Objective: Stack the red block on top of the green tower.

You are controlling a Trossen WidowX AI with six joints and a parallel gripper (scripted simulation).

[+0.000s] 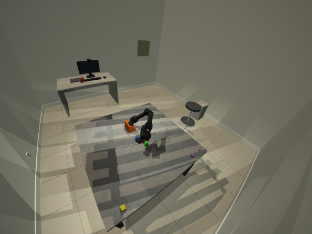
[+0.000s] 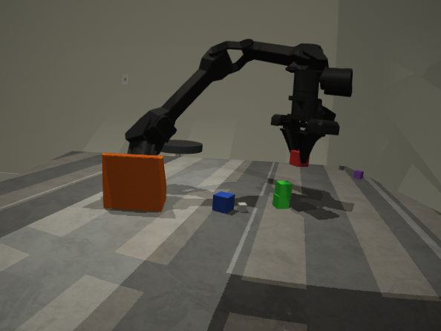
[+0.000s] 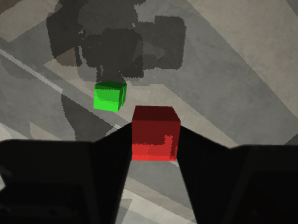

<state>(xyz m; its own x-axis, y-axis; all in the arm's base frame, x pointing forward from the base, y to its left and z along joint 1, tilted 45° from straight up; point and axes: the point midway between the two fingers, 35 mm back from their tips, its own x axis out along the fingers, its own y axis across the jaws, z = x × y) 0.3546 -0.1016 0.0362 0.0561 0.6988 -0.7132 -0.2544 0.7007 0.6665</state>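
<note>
Right now my gripper tip is 12 cm past the small white cube, 12 cm above it and 2 cm to the right of it. The rest, counted from my gripper tip: blue cube (16 cm behind, 11 cm below, 3 cm to the left); then purple cube (44 cm ahead, 40 cm to the left, 11 cm below); then red block (1 cm above).
</note>
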